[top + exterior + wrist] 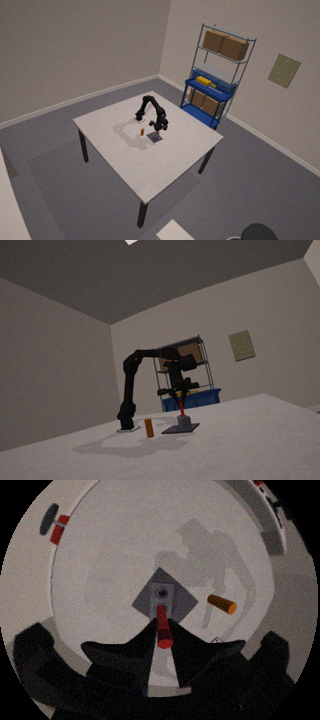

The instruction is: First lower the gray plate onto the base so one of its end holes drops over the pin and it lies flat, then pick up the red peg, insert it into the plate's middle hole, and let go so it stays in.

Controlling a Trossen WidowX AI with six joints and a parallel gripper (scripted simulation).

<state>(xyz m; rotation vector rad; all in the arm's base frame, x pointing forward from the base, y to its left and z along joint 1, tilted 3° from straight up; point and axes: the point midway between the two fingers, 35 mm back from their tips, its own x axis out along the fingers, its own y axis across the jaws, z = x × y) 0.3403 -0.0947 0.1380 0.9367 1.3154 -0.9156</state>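
The red peg is right at my gripper tip. Round my gripper tip: dark base (20 mm behind, 10 mm to the left, 90 mm below); then orange cylinder (140 mm behind, 70 mm to the right, 60 mm below); then gray plate (50 mm below).
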